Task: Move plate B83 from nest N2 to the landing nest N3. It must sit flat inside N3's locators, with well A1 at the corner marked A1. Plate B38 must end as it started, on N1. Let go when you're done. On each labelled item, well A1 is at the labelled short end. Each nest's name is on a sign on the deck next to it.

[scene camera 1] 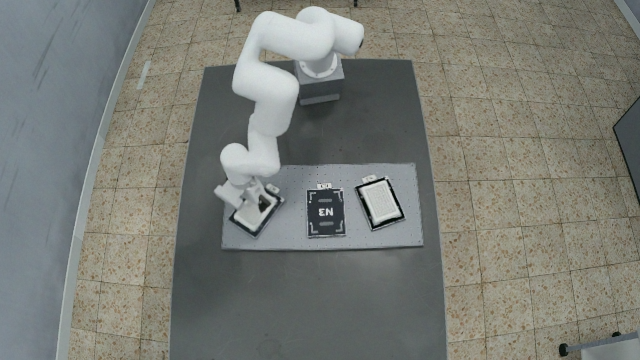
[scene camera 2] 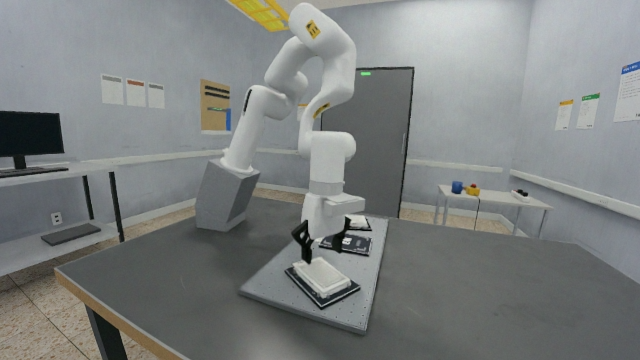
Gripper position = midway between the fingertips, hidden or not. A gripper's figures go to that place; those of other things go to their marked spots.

My gripper [scene camera 2: 322, 256] is 57 cm from the lens. A white well plate [scene camera 2: 325, 284]: 56 cm from the lens.
